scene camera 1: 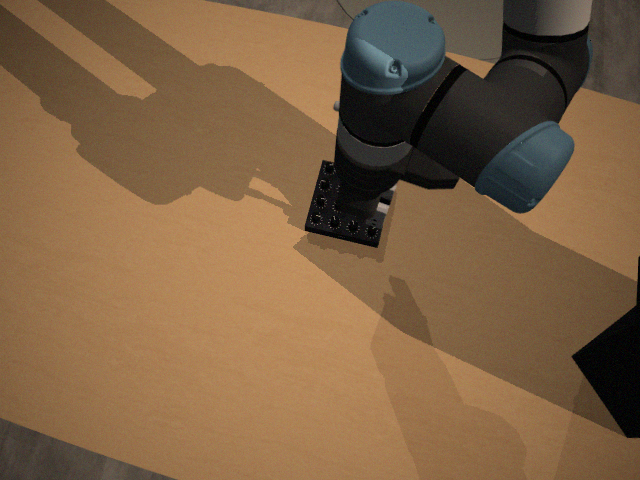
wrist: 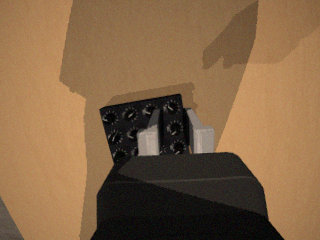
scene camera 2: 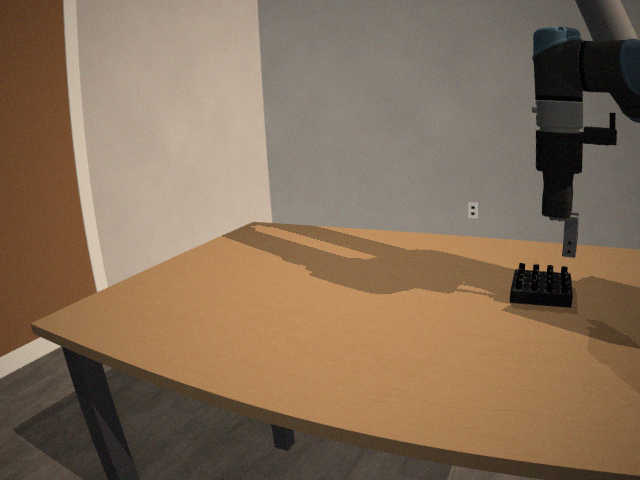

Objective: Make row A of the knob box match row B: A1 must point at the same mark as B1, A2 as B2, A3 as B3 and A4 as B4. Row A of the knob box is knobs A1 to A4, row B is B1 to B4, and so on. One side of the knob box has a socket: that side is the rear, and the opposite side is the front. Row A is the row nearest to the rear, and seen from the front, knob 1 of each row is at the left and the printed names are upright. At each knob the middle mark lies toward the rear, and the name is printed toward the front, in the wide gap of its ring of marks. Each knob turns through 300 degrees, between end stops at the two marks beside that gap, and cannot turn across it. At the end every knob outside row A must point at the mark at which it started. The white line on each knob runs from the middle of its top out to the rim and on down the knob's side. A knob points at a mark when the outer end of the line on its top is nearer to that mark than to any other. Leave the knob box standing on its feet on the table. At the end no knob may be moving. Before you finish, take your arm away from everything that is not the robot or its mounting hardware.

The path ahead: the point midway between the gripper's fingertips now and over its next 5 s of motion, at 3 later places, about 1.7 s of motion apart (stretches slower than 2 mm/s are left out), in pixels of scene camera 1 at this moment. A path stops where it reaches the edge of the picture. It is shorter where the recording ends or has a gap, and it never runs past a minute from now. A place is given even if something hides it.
My gripper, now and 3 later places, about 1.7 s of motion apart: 377,215; 373,226; 373,227; 337,206
